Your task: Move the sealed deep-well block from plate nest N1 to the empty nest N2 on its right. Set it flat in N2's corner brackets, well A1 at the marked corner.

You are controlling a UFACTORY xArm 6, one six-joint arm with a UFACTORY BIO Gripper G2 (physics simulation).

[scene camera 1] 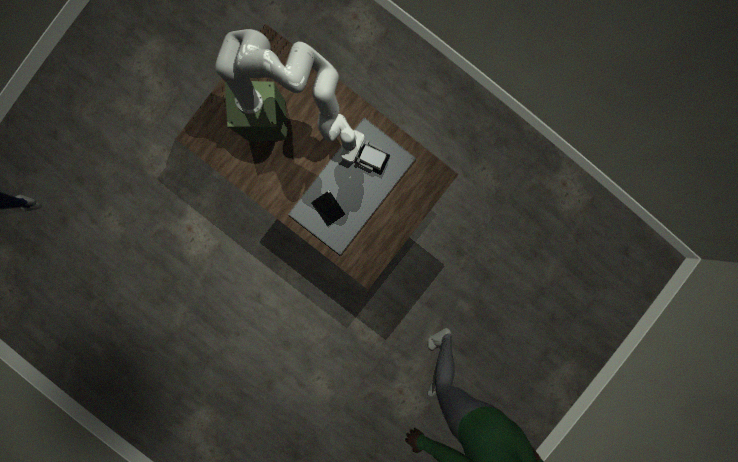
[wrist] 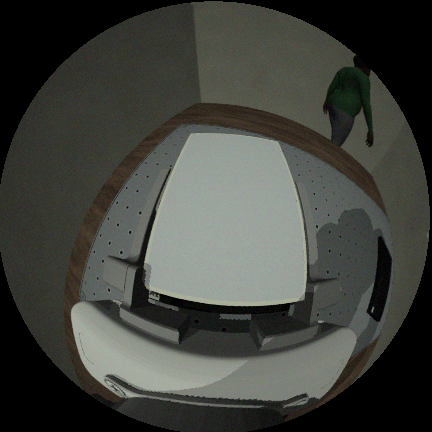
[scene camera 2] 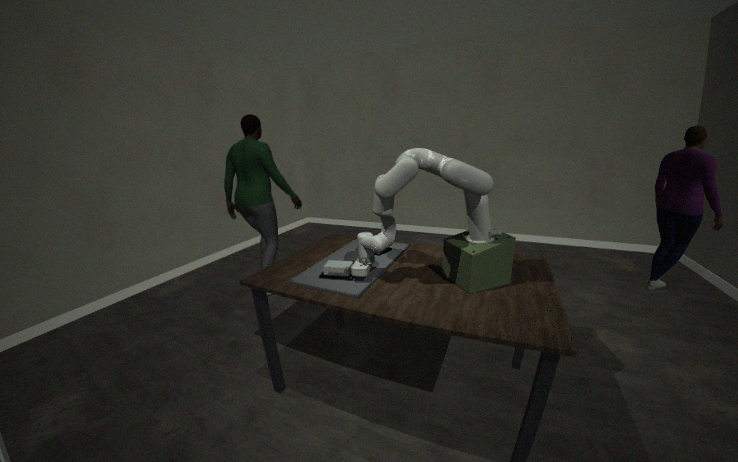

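Pixels of known places: end effector, tool point: (scene camera 1: 373, 158) (wrist: 232, 197) (scene camera 2: 337, 268); arm's base, origin of the base link: (scene camera 1: 249, 101) (scene camera 2: 480, 238).
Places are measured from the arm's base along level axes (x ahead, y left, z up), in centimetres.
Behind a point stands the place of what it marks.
Note:
The sealed deep-well block (scene camera 1: 374, 156) {x 61.6, y 25.0, z -13.1 cm} (scene camera 2: 337, 266) {x 59.8, y 26.7, z -13.4 cm} (wrist: 227, 225) {x 58.4, y 23.9, z -13.1 cm}, with a pale flat top, is at the dark nest N1 (scene camera 1: 386, 163) {x 68.3, y 28.1, z -18.5 cm}. It looks level; whether its base touches the nest is hidden. My gripper (scene camera 1: 372, 154) {x 61.6, y 24.6, z -15.6 cm} (wrist: 233, 179) {x 61.6, y 24.6, z -15.6 cm} is shut on the block, with one finger along each of two opposite sides. The white gripper body also shows beside the block in scene camera 2. A small light label, partly hidden, shows under the block's near left corner in the wrist view. The black nest N2 (scene camera 1: 328, 208) {x 61.8, y -13.0, z -17.4 cm} (wrist: 382, 280) holds nothing; its marked corner is too small to read.
Both nests are on a grey perforated board (scene camera 1: 381, 186) {x 75.1, y 16.6, z -18.5 cm} (scene camera 2: 315, 283) {x 64.7, y 37.7, z -18.5 cm} (wrist: 117, 202) {x 57.5, y 38.6, z -18.5 cm} on the wooden table (scene camera 1: 419, 190) {x 92.6, y 30.0, z -19.8 cm} (scene camera 2: 435, 310) {x 9.7, y 33.7, z -19.8 cm}. The arm's green base box (scene camera 1: 258, 117) {x 8.3, y -2.7, z -0.8 cm} (scene camera 2: 479, 266) {x -2.1, y 12.9, z -8.0 cm} stands on the table. A person in green (scene camera 1: 490, 435) (scene camera 2: 251, 174) (wrist: 348, 92) is away from the table.

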